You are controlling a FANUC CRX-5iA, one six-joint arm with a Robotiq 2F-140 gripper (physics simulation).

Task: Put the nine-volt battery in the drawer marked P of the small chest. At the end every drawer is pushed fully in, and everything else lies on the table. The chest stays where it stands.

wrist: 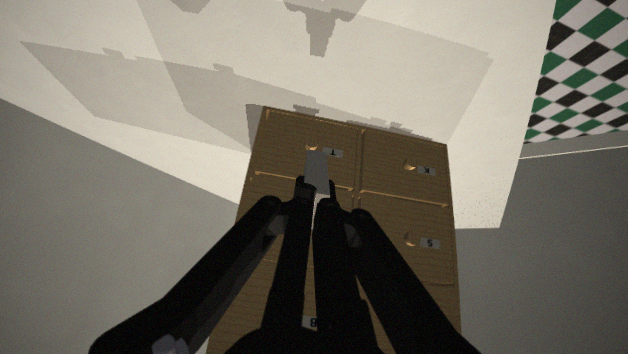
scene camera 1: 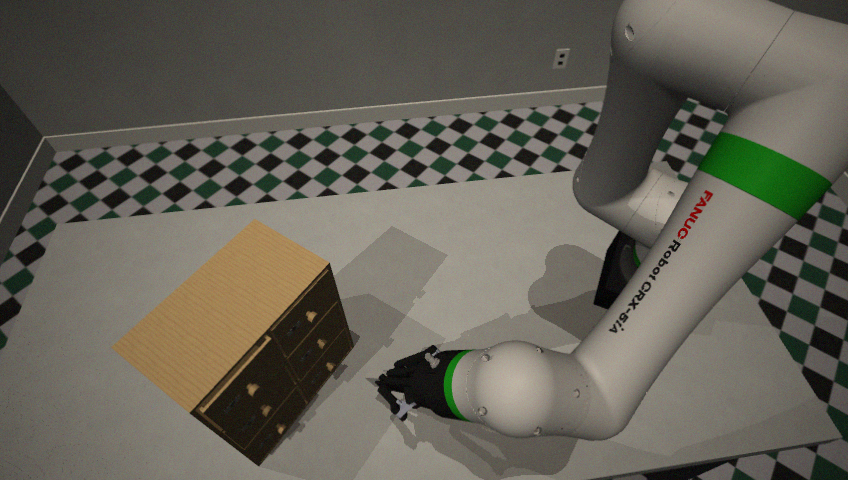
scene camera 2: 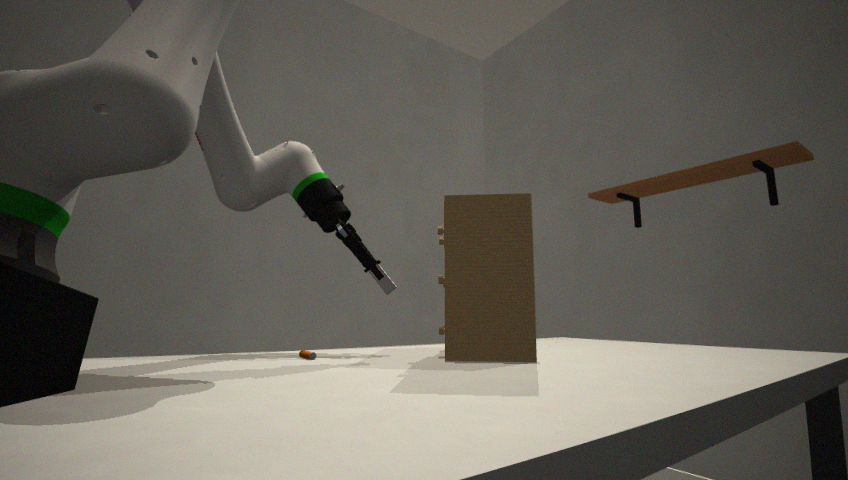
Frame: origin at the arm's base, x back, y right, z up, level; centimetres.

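Seen in the pictures: gripper, fingertip midpoint: [wrist: 314,165] [scene camera 1: 372,378] [scene camera 2: 391,290].
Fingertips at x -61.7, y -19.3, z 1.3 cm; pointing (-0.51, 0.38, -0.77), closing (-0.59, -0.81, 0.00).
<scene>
A point is followed by its place in that frame.
The small chest [scene camera 1: 220,309] @(x -83.4, y -13.4, z 20.5 cm) [scene camera 2: 489,279] @(x -73.5, y -0.6, z 3.2 cm) [wrist: 280,135] stands upright on the table. Its P drawer [scene camera 1: 238,404] @(x -81.3, y -26.0, z 13.0 cm) is top left in scene camera 1; a light strip shows along its top edge, and it may stand slightly out. The lower drawers look pushed in. In the wrist view, labels T, K, S and B show; the fingers hide label P. My gripper [scene camera 1: 373,379] @(x -61.7, y -19.3, z 1.3 cm) [scene camera 2: 389,287] @(x -61.7, y -19.3, z 1.3 cm) [wrist: 314,165] @(x -61.7, y -19.3, z 1.3 cm) is shut and empty, in the air before the chest's front and apart from it. The nine-volt battery does not show in any view; whether it lies inside a drawer cannot be seen.
An orange round battery [scene camera 2: 307,355] @(x -43.9, y -20.3, z -11.8 cm) lies on the table [scene camera 1: 107,261] @(x -129.1, y 23.2, z -12.6 cm) [scene camera 2: 357,428] @(x -33.4, y 28.8, z -12.6 cm) between the robot base [scene camera 2: 41,339] @(x -7.4, y 4.1, z -6.4 cm) and the chest; the arm hides it in scene camera 1. A brown wall shelf [scene camera 2: 702,173] hangs beyond the chest.
</scene>
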